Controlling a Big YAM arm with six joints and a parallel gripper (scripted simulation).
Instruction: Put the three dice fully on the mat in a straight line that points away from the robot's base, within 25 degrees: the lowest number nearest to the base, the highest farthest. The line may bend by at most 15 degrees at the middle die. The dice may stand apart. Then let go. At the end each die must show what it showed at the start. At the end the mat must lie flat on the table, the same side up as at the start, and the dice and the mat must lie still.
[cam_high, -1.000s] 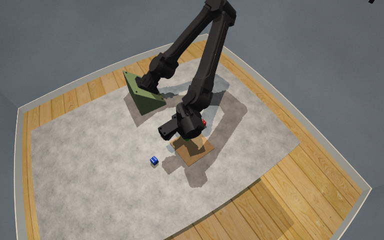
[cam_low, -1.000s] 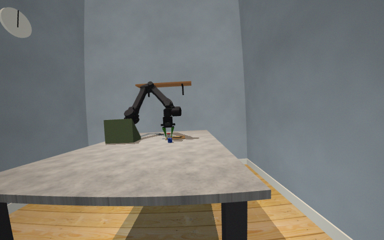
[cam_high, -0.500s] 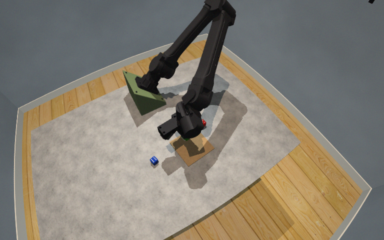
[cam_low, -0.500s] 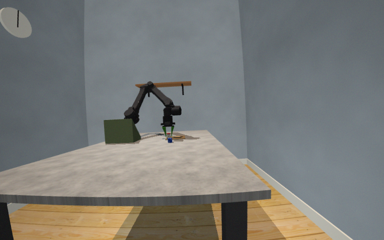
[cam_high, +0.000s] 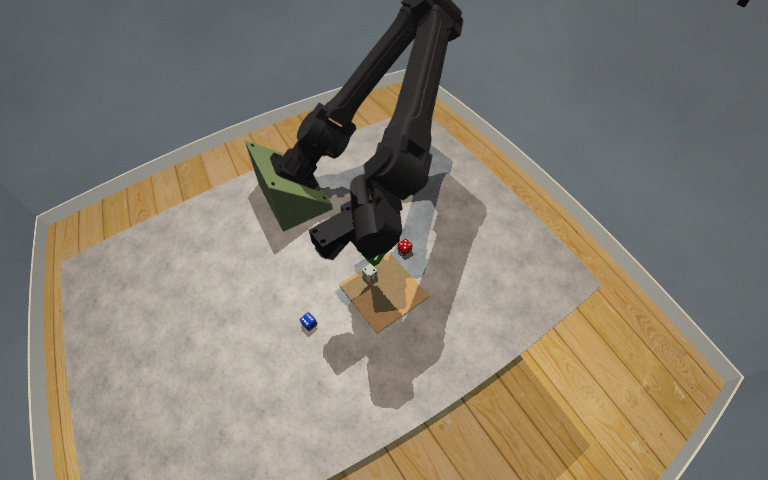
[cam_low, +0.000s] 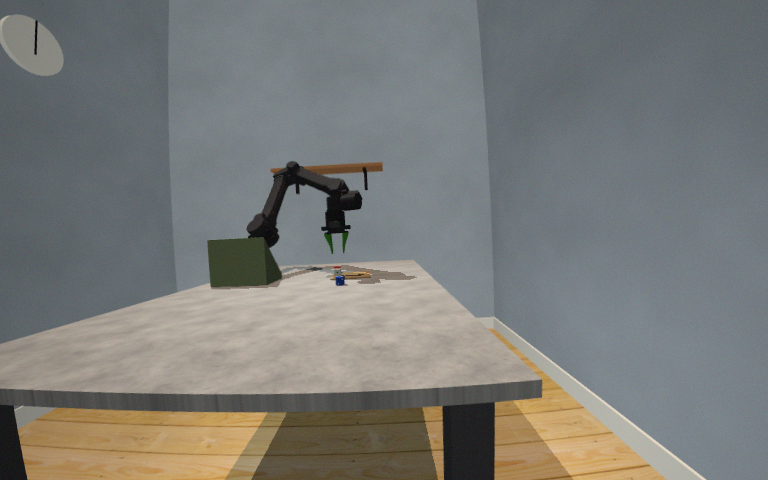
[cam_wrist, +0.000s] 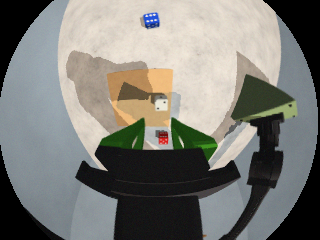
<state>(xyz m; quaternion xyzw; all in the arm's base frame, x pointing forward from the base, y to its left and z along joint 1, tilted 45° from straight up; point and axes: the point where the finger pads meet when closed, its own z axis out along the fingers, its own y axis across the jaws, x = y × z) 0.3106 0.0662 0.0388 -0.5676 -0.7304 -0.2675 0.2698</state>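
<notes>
My hand is 100 mm to the right of the red die, 80 mm above it and 40 mm past it. Round my hand: tan mat (90 mm below, 40 mm ahead, 10 mm to the left); white die (80 mm below, 10 mm behind); blue die (160 mm to the right, 80 mm below, 50 mm ahead).
</notes>
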